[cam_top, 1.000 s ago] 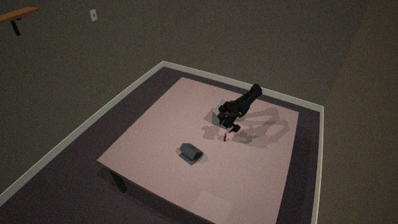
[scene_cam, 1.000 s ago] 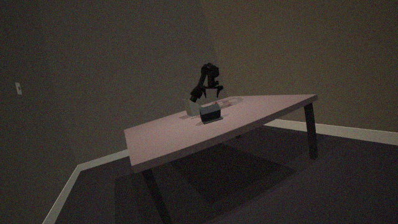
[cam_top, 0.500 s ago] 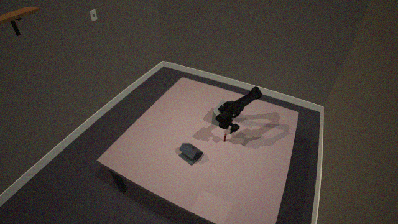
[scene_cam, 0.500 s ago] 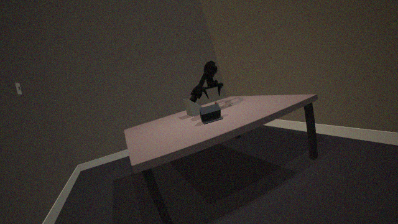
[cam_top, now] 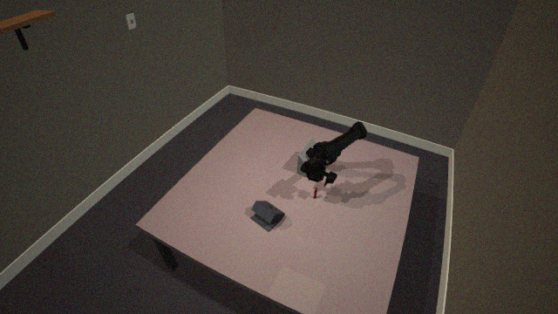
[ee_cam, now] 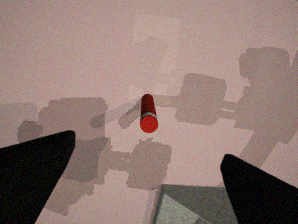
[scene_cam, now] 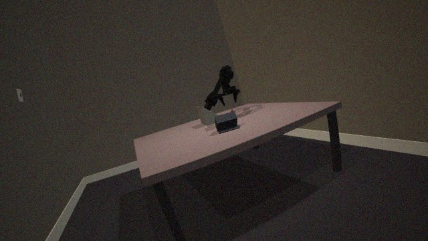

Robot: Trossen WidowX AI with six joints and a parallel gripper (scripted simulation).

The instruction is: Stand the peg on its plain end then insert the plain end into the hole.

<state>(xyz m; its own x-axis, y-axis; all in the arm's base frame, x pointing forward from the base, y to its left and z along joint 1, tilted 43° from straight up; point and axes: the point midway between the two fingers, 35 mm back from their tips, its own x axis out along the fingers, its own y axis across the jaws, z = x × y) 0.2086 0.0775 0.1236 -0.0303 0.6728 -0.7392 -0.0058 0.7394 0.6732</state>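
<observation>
Now: the red peg 60 mm below my gripper tip. Round my gripper tip: sloped panel: 250 mm ahead, 150 mm to the right, 70 mm below.
</observation>
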